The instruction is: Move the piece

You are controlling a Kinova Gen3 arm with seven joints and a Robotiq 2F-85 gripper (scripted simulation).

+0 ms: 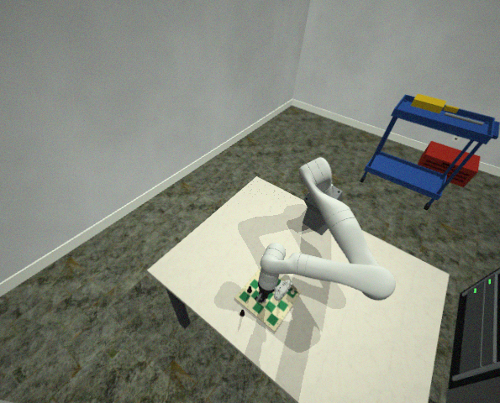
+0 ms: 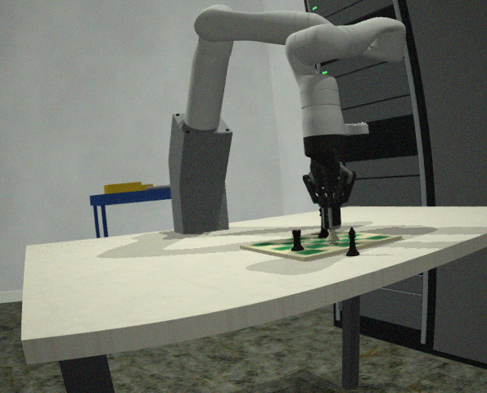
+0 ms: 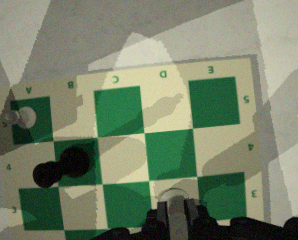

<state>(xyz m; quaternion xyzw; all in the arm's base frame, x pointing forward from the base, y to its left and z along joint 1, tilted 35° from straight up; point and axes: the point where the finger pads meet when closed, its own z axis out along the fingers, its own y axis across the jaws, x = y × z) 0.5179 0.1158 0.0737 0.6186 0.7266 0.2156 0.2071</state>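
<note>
My hand is 1 cm above the white piece. Round my hand: white pawn: 13 cm behind, 6 cm to the left, 3 cm below; chessboard: 5 cm below, 4 cm behind, 1 cm to the right; tall black piece: 8 cm behind, 2 cm to the left, 1 cm below.
</note>
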